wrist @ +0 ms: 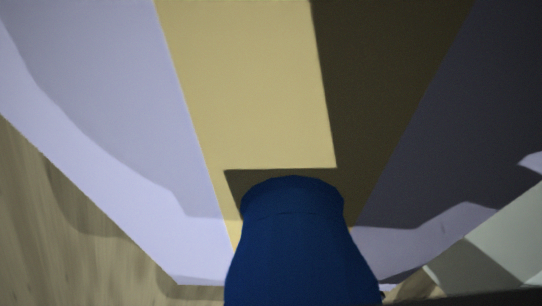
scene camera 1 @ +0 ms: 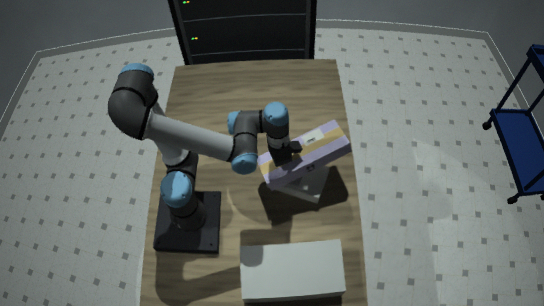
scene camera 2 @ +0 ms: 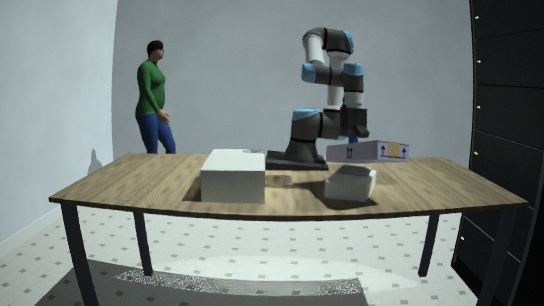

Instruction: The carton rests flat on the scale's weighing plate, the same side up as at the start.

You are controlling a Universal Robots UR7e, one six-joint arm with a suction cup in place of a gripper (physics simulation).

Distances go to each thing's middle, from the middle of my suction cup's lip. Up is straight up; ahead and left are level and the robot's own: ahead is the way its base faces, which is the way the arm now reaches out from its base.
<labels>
The lilac carton (scene camera 1: 322,145) lies 90 mm ahead of my suction cup, 20 mm below it and 10 mm to the left of it. Also, from my suction cup: white block (scene camera 1: 308,266): 410 mm to the right, 110 mm below, 50 mm behind.
</labels>
